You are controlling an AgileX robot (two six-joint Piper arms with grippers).
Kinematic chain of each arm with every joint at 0, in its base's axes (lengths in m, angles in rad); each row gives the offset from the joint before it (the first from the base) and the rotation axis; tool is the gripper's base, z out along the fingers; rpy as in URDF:
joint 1: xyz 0 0 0.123 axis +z
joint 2: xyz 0 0 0 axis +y
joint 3: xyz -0.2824 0 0.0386 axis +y
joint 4: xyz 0.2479 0 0.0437 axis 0.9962 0 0.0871
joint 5: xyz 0 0 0 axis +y
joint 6: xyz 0.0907 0 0.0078 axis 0.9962 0 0.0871
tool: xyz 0 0 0 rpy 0 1.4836 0
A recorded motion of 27 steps. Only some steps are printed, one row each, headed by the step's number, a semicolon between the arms.
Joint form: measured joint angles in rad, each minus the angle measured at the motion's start. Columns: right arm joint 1, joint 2, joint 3, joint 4, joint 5, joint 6; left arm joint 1, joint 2, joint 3, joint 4, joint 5, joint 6.
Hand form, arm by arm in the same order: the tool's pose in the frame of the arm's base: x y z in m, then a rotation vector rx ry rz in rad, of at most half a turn. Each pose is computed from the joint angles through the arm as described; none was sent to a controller.
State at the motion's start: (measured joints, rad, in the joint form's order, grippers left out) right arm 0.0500 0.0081 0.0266 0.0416 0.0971 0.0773; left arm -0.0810 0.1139 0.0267 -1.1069 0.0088 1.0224
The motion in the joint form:
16: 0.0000 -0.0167 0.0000 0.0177 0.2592 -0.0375; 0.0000 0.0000 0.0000 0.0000 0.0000 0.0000
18: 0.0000 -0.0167 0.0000 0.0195 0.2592 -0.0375; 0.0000 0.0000 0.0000 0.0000 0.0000 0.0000
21: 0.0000 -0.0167 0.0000 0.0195 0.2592 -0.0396; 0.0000 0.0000 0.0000 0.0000 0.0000 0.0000
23: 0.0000 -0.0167 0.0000 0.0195 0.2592 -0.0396; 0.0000 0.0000 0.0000 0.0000 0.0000 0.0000
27: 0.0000 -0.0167 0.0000 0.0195 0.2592 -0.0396; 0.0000 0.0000 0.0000 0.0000 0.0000 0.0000
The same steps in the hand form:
16: 0.0530 0.0045 0.1726 0.0278 1.8588 0.1201; 0.0660 -0.0062 0.1967 0.0032 1.6298 -0.1336
18: 0.0530 0.0046 0.1726 0.0289 1.8588 0.1219; 0.0660 -0.0062 0.1967 0.0032 1.6298 -0.1336
21: 0.0530 0.0046 0.1726 0.0270 1.8587 0.1204; 0.0660 -0.0062 0.1967 0.0032 1.6298 -0.1336
23: 0.0530 0.0046 0.1726 0.0270 1.8587 0.1204; 0.0660 -0.0062 0.1967 0.0032 1.6298 -0.1336
27: 0.0530 0.0046 0.1726 0.0270 1.8587 0.1204; 0.0660 -0.0062 0.1967 0.0032 1.6298 -0.1336

